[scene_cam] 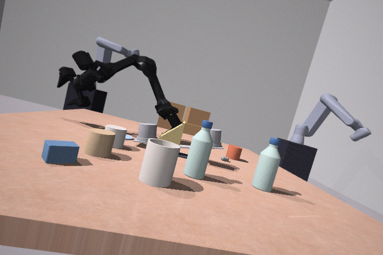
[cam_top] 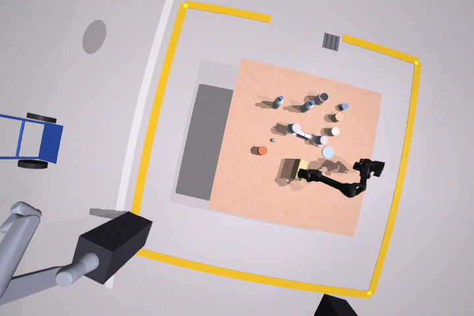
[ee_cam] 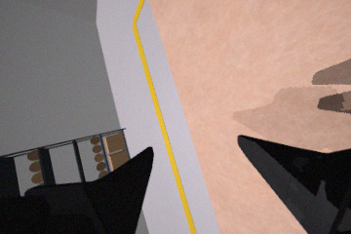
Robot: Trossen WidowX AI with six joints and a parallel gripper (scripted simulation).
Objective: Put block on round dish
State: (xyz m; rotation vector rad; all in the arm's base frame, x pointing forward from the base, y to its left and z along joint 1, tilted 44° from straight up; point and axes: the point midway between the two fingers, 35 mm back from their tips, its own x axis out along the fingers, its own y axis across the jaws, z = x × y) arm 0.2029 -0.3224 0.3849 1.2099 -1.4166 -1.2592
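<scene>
My gripper tip is now 420 mm to the right of the grey cup, 110 mm short of it and 40 mm above it. Also, from my gripper tip: small block: 440 mm to the left, 110 mm ahead, 60 mm below; then round pale blue dish: 320 mm to the left, 100 mm below, 60 mm ahead; then white cylinder: 340 mm to the left, 230 mm ahead, 60 mm below.
</scene>
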